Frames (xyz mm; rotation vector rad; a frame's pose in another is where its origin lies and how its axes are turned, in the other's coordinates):
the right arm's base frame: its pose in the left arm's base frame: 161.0 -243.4 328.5 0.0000 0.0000 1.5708
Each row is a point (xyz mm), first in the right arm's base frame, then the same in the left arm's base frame.
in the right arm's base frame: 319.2 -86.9 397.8
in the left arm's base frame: 247.9 75.8 726.3
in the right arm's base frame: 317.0 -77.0 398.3
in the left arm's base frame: 238.0 73.6 726.8
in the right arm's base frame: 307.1 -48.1 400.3
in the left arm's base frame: 209.1 63.7 728.8
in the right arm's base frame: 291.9 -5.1 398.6
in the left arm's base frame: 166.1 48.5 727.1
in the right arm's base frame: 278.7 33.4 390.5
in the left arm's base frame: 127.6 35.3 719.0
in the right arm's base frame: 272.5 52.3 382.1
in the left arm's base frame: 108.7 29.1 710.6
